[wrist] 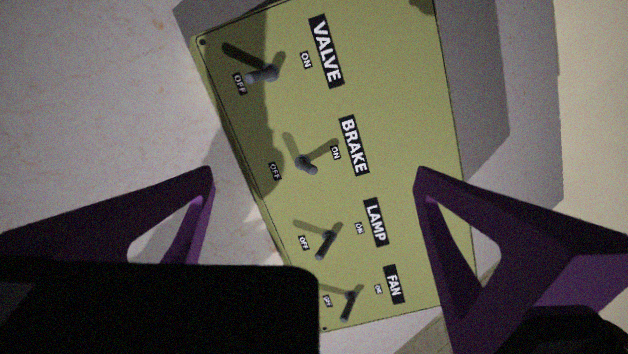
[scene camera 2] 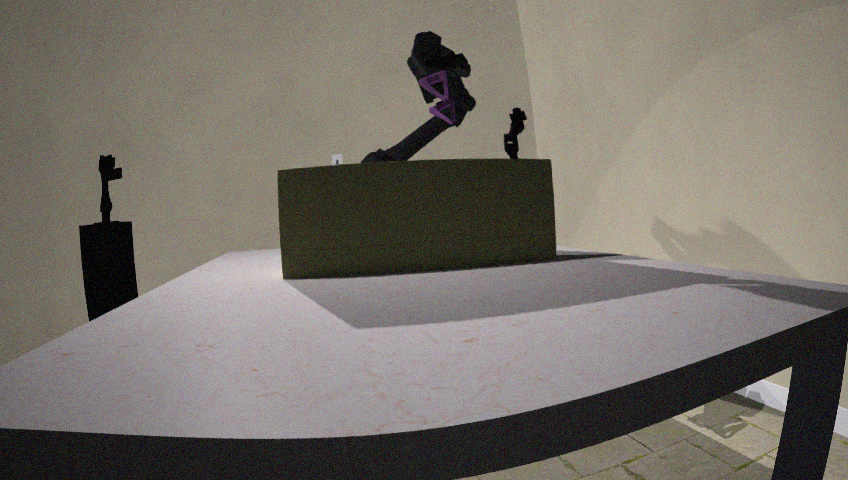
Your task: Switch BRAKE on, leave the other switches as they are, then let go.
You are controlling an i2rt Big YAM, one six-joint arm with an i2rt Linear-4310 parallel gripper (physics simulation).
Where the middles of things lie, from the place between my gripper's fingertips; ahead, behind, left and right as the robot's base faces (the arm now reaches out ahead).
Right now the olive switch panel (scene camera 2: 418, 215) is 13 cm ahead of my hand, 14 cm to the right of it and 24 cm below it.
